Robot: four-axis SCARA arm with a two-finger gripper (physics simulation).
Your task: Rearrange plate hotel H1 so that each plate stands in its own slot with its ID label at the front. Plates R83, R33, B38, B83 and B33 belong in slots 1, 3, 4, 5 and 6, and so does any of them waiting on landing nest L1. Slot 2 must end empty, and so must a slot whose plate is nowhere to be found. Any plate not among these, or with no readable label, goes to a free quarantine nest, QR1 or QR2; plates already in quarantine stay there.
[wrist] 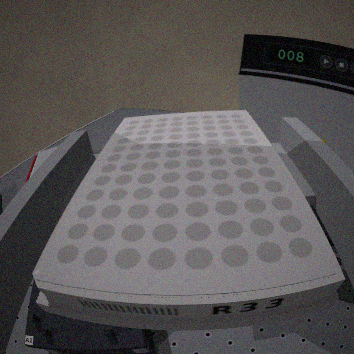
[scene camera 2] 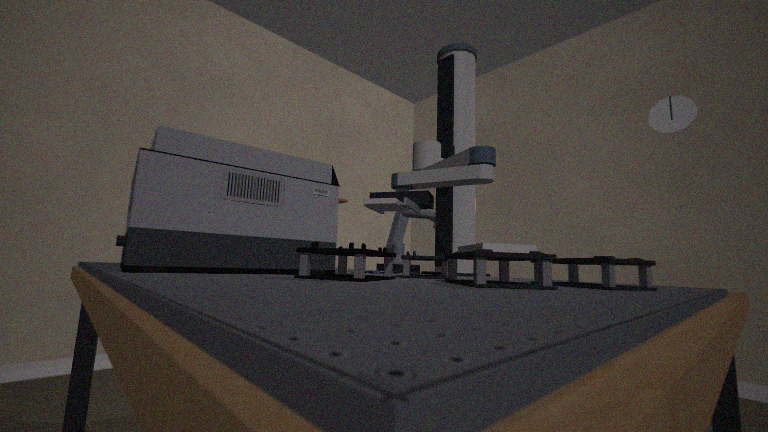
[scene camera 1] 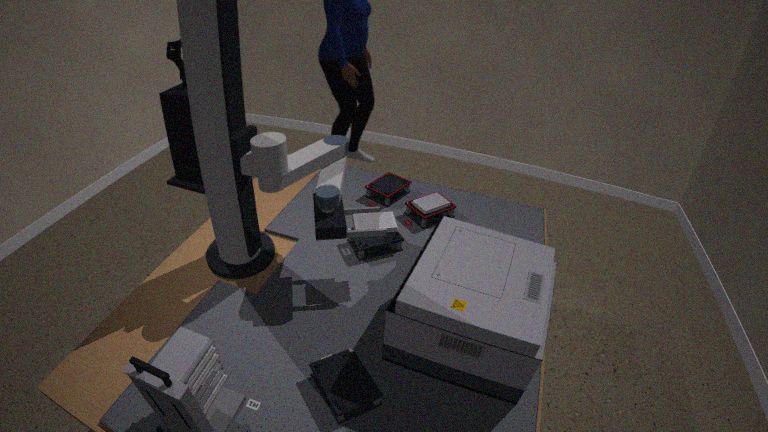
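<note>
My gripper (scene camera 1: 374,221) (scene camera 2: 389,204) (wrist: 183,137) is shut on plate R33 (scene camera 1: 375,220) (scene camera 2: 382,203) (wrist: 195,200), held level; its label R33 faces the wrist camera. It hangs above a dark nest (scene camera 1: 379,250), whose card reads A1 in the wrist view. Hotel H1 (scene camera 1: 170,394) stands at the lower left of scene camera 1 with several plates (scene camera 1: 206,370); their slots and labels are unreadable. A white plate (scene camera 1: 431,203) (scene camera 2: 496,247) lies on one red-rimmed nest (scene camera 1: 428,218); the other red-rimmed nest (scene camera 1: 388,185) (scene camera 2: 605,261) bears no plate. L1's label does not show.
A large grey instrument (scene camera 1: 472,263) (scene camera 2: 230,214) stands beside the nests; its display (wrist: 290,55) reads 008. Another dark nest (scene camera 1: 346,384) lies between it and H1. The arm's column (scene camera 1: 204,107) (scene camera 2: 464,107) stands behind. A person (scene camera 1: 348,53) stands beyond the table.
</note>
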